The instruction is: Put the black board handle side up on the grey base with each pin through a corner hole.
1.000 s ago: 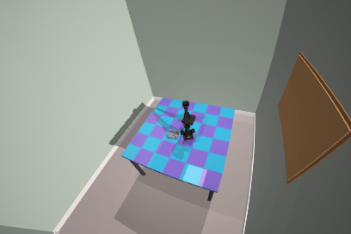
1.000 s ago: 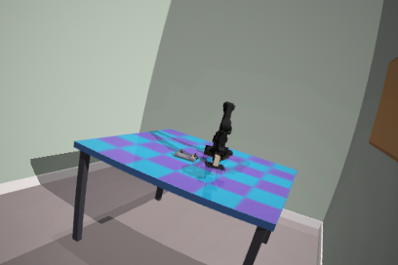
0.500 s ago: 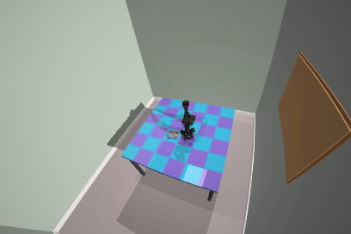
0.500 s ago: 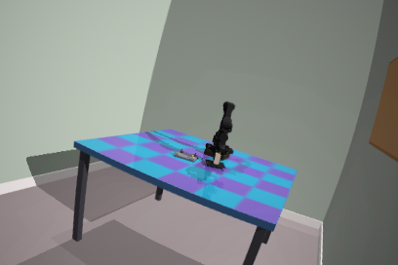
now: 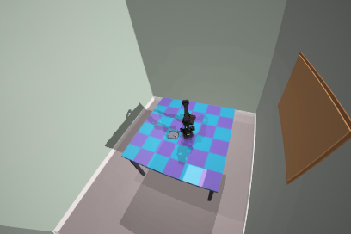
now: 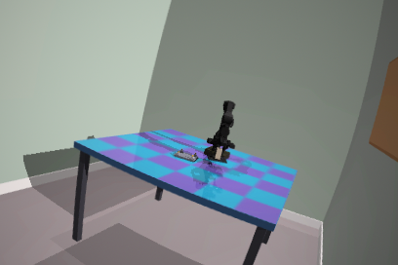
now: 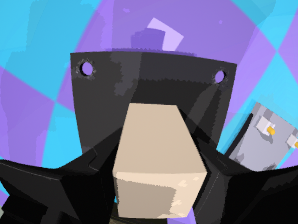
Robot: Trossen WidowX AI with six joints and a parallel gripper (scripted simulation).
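Right now the grey base is 10 mm ahead of my gripper tip, 210 mm to the right of it and 70 mm below it. The rest, counted from my gripper tip: flat black board: 10 mm below.
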